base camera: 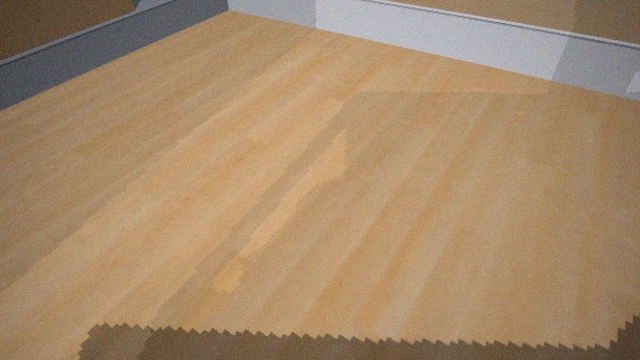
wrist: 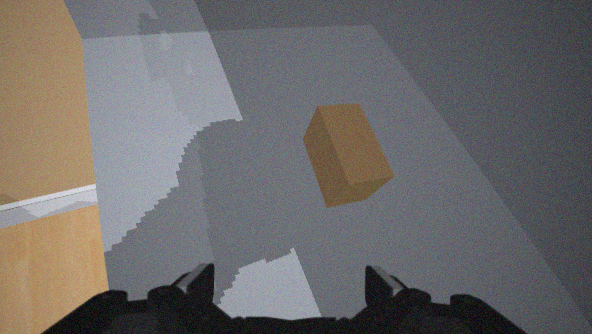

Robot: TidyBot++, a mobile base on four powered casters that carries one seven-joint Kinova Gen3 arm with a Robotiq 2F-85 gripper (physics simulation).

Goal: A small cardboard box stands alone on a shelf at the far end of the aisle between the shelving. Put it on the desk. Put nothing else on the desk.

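Places are measured from the arm's base along level axes (x ahead, y up, z right), in metres.
Pixels of known places: gripper, between the fingertips: (wrist: 290, 282).
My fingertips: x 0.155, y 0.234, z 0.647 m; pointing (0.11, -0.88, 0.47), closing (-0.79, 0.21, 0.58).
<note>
Behind a point stands the place of what it marks.
A small brown cardboard box (wrist: 356, 145) {z 0.794, x 0.173, y 0.197 m} stands on a grey shelf (wrist: 430, 220) {z 0.826, x 0.050, y 0.137 m} in the wrist view, right of the middle, its long side slanting. My gripper (wrist: 290, 282) {z 0.647, x 0.155, y 0.234 m} is open and empty, its two black fingers wide apart at the bottom of the wrist view. The box lies beyond the fingertips, up and to the right of the midpoint between them, and does not touch them. The desk does not show in either view.
Wooden floor (base camera: 320, 210) {z -0.039, x 0.408, y -0.397 m} (wrist: 55, 260) {z 0.452, x 0.576, y -0.397 m} shows in both views, below the shelf's left edge in the wrist view. A pale baseboard (base camera: 430, 35) {z 0.169, x 0.882, y -0.358 m} runs along the wall at the back, and a darker one (base camera: 110, 47) {z -0.546, x 0.864, y -0.368 m} along the left. Shadows fall across shelf and floor.
</note>
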